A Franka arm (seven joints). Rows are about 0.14 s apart.
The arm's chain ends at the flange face. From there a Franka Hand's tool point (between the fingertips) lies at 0.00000 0.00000 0.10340 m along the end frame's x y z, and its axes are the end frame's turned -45 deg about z.
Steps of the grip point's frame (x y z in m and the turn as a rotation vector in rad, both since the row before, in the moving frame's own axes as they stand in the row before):
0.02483 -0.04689 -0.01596 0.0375 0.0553 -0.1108
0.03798 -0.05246 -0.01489 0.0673 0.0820 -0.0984
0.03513 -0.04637 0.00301 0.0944 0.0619 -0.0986
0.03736 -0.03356 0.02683 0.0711 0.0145 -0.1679
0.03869 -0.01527 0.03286 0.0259 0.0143 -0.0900
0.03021 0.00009 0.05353 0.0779 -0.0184 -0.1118
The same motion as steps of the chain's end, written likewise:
-0.01652 -0.04388 -0.01573 0.0656 0.0126 -0.1108
-0.01077 -0.05302 -0.01431 0.1056 0.0104 -0.0984
-0.00502 -0.04636 0.00367 0.1105 -0.0230 -0.0986
0.00733 -0.04427 0.02710 0.0605 -0.0400 -0.1679
0.01754 -0.03526 0.03291 0.0284 -0.0082 -0.0900
0.02869 -0.01735 0.05386 0.0421 -0.0681 -0.1118

